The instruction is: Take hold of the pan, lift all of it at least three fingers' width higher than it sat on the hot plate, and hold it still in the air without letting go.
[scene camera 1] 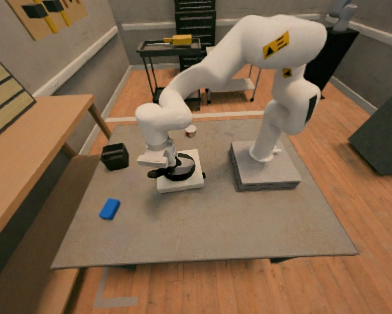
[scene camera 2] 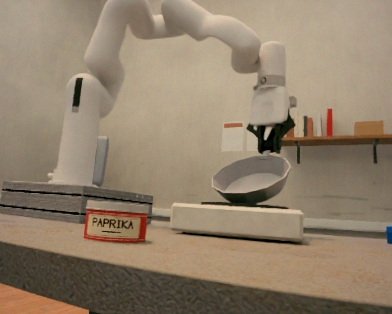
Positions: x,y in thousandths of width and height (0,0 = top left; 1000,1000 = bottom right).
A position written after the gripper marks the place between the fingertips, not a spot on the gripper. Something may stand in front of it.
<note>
In view: the gripper (scene camera 2: 688,489), a grey pan (scene camera 2: 644,575) and a white hot plate (scene camera 2: 662,705).
The white hot plate shows as well in scene camera 1 (scene camera 1: 496,572).
</note>
